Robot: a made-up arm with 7 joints. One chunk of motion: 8 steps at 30 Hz.
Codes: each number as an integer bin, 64 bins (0 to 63) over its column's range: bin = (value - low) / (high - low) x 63, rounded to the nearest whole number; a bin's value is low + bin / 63 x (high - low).
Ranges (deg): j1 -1..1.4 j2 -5.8..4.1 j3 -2.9..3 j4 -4.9..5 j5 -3.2..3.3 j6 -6.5..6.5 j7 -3.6..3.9
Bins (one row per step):
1: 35 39 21 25 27 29 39
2: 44 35 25 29 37 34 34
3: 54 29 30 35 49 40 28
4: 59 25 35 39 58 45 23
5: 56 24 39 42 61 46 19
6: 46 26 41 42 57 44 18
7: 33 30 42 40 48 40 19
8: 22 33 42 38 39 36 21
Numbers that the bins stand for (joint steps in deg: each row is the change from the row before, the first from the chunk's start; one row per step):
1: 0.333 0.329 -0.933 -0.971 -0.414 -0.516 1.043
2: 0.676 -0.300 -0.559 -0.343 0.617 0.516 0.448
3: 1.057 -1.243 -0.090 0.600 1.856 1.754 -0.267
4: 1.248 -1.871 0.378 1.229 2.784 2.786 -0.862
5: 1.133 -2.029 0.752 1.700 3.094 2.992 -1.338
6: 0.752 -1.714 0.940 1.700 2.681 2.579 -1.457
7: 0.257 -1.086 1.033 1.386 1.752 1.754 -1.338
8: -0.162 -0.614 1.033 1.071 0.824 0.929 -1.100

